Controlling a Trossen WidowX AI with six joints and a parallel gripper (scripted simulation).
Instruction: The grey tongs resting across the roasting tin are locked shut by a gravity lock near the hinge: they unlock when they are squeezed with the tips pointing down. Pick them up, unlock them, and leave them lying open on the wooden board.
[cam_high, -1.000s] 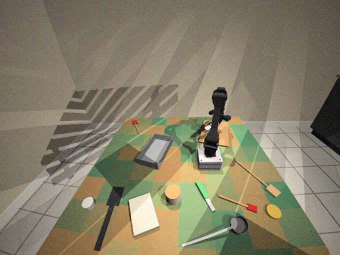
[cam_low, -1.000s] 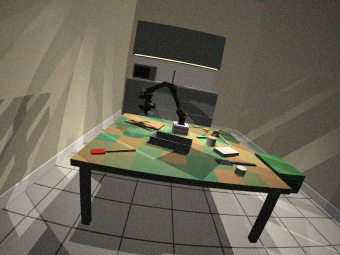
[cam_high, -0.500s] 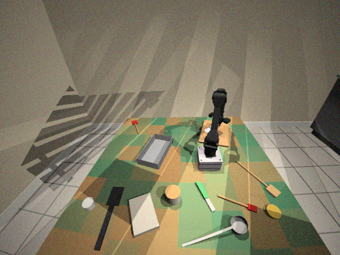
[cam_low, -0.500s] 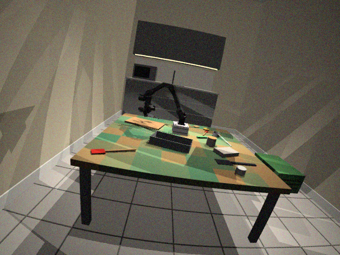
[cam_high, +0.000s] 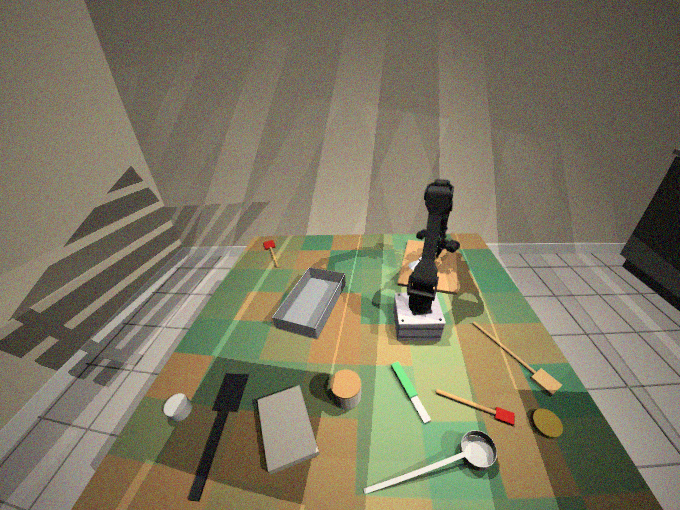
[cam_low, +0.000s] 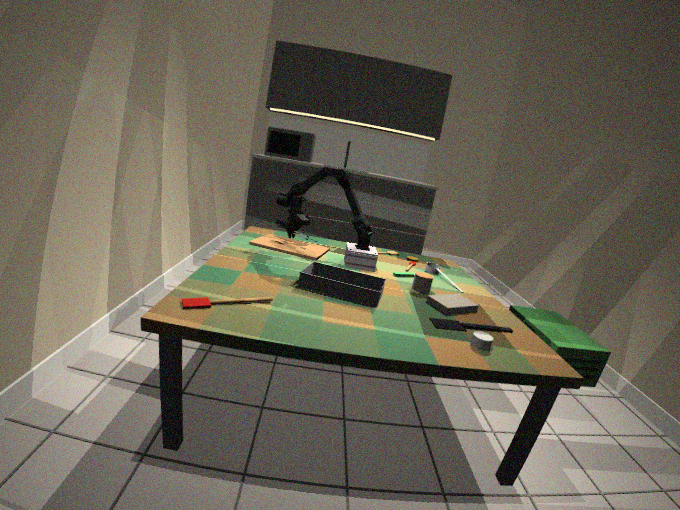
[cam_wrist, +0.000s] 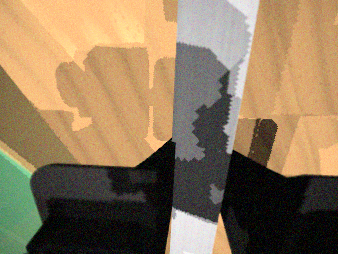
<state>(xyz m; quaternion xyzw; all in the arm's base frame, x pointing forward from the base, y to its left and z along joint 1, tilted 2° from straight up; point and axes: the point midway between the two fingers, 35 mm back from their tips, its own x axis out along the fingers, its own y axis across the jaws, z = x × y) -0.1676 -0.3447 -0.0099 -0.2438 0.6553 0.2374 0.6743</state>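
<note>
The wooden board lies 20 mm ahead of my gripper tip and 40 mm below it. Round my gripper tip: grey roasting tin (540 mm ahead, 210 mm to the left, 20 mm below); green-handled tool (250 mm ahead, 590 mm to the left, 40 mm below); red spatula (800 mm ahead, 200 mm to the right, 40 mm below).
</note>
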